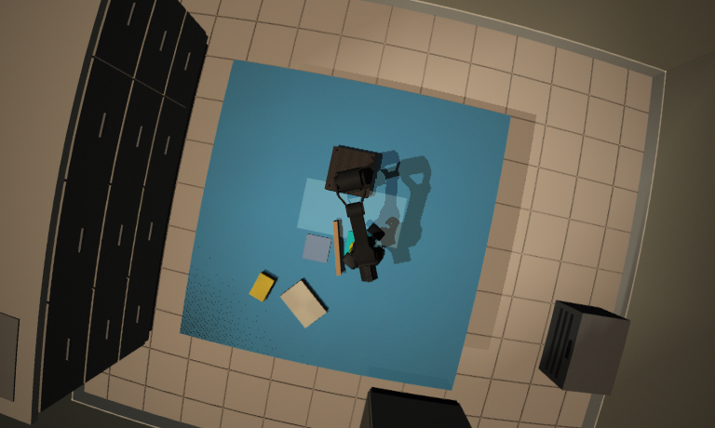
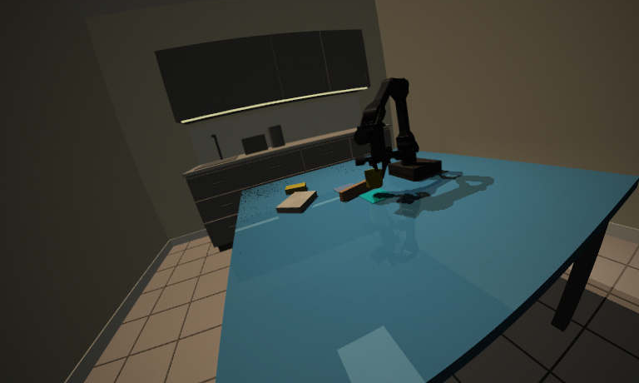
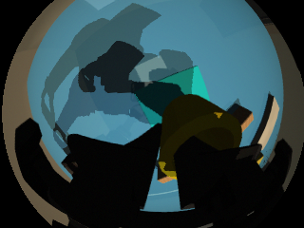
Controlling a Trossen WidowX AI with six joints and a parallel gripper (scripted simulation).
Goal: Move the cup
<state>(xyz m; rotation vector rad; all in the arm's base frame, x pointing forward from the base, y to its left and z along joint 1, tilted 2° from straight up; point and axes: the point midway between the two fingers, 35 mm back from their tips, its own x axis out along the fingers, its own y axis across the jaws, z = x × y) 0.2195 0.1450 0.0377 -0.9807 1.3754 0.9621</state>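
The teal pad is 30 mm ahead of my gripper tip, 10 mm to the right of it and 80 mm below it. Also, from my gripper tip: grey pad 110 mm ahead, 170 mm to the right, 80 mm below; wooden bar 70 mm ahead, 90 mm to the right, 60 mm below; yellow cup 20 mm ahead, 10 mm to the right.
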